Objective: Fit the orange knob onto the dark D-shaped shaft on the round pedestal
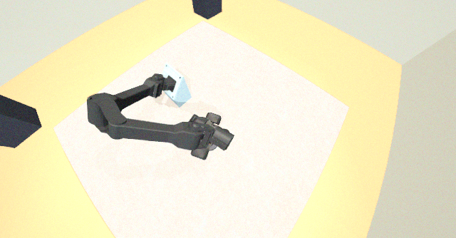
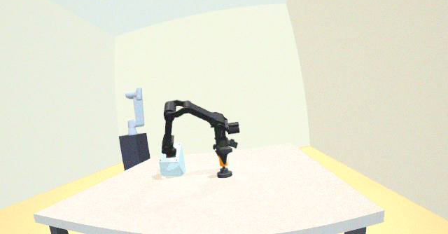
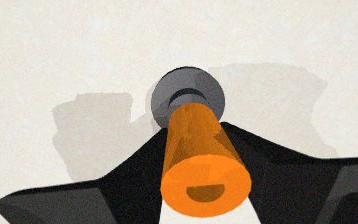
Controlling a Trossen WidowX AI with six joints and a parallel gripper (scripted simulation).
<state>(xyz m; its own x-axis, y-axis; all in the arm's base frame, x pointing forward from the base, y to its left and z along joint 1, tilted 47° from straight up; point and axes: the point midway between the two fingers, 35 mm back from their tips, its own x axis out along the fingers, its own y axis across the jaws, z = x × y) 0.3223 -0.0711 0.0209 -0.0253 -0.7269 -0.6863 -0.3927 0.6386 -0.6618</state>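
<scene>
Right now my gripper tip is 2 cm below the orange knob. Round my gripper tip: pedestal with shaft (4 cm below).
</scene>
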